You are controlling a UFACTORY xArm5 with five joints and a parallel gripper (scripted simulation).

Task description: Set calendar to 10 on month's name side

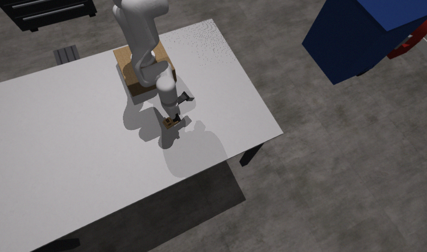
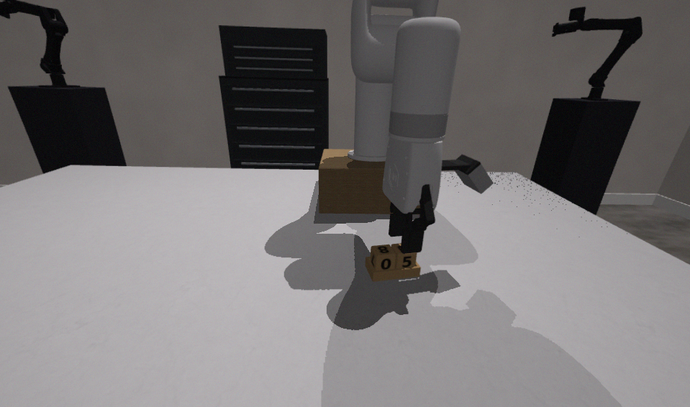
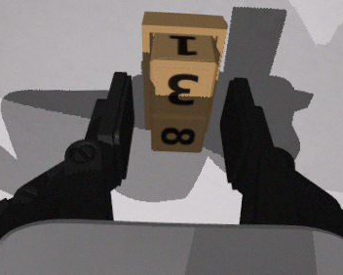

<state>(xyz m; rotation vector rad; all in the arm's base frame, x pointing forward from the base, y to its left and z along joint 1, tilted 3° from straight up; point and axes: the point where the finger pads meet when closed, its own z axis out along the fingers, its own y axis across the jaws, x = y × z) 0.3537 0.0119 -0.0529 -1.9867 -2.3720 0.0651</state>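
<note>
Now: the wooden calendar tray 20 mm to the right of my hand and 60 mm below it.
</note>
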